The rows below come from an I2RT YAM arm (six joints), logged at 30 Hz.
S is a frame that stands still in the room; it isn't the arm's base.
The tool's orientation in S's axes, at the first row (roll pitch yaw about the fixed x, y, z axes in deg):
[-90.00 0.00 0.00]
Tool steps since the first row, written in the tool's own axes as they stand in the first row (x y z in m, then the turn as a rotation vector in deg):
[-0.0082 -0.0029 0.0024 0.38 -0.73 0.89]
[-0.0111 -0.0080 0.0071 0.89 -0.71 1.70]
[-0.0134 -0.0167 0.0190 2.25 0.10 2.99]
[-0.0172 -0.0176 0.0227 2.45 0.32 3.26]
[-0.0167 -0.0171 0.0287 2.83 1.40 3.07]
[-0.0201 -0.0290 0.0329 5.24 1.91 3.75]
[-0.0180 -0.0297 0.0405 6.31 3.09 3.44]
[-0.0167 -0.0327 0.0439 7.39 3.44 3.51]
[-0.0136 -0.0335 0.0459 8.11 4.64 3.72]
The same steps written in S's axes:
[-0.0082 0.0024 0.0029 0.38 0.89 0.73]
[-0.0111 0.0071 0.0080 0.89 1.70 0.71]
[-0.0134 0.0190 0.0167 2.25 2.99 -0.10]
[-0.0172 0.0227 0.0176 2.45 3.26 -0.32]
[-0.0167 0.0287 0.0171 2.83 3.07 -1.40]
[-0.0201 0.0329 0.0290 5.24 3.75 -1.91]
[-0.0180 0.0405 0.0297 6.31 3.44 -3.09]
[-0.0167 0.0439 0.0327 7.39 3.51 -3.44]
[-0.0136 0.0459 0.0335 8.11 3.72 -4.64]

